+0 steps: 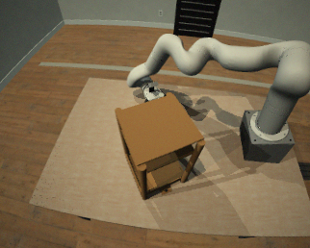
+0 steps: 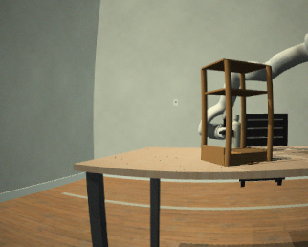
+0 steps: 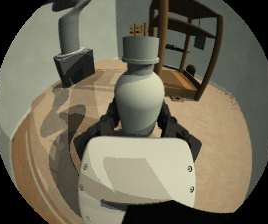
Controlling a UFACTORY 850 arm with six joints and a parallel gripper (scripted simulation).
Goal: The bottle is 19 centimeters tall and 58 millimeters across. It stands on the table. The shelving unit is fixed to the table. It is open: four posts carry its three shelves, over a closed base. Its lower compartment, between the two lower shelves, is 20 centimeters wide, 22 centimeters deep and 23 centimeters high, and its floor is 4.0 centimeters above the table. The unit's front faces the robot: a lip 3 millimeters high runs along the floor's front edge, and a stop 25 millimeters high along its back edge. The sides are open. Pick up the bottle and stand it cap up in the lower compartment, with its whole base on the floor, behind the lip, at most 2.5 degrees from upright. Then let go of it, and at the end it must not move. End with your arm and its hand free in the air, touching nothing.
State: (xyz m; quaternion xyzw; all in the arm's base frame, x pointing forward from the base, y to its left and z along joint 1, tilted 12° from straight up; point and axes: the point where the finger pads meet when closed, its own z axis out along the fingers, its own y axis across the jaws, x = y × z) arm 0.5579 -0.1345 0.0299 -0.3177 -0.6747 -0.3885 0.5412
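My hand is 32 cm to the right of the wooden shelving unit and 9 cm below it. From my hand the other things lie so: grey bottle: 2 cm above.
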